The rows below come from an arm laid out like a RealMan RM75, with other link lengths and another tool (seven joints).
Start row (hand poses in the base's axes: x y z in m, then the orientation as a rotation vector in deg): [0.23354, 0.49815, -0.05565, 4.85, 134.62, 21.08]
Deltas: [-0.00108, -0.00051, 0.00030, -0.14, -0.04, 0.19]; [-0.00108, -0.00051, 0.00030, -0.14, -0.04, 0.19]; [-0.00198, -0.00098, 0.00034, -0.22, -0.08, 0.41]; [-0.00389, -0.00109, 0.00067, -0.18, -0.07, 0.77]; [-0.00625, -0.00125, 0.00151, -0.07, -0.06, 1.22]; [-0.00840, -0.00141, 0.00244, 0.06, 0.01, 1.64]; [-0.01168, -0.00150, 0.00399, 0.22, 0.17, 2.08]
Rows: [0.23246, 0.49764, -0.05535, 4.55, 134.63, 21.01]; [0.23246, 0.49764, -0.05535, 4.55, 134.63, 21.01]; [0.23156, 0.49717, -0.05531, 4.25, 134.63, 21.02]; [0.22965, 0.49706, -0.05498, 3.85, 134.67, 21.24]; [0.22729, 0.49690, -0.05414, 3.37, 134.72, 21.59]; [0.22514, 0.49674, -0.05321, 2.96, 134.81, 21.95]; [0.22186, 0.49665, -0.05166, 2.55, 134.99, 22.36]
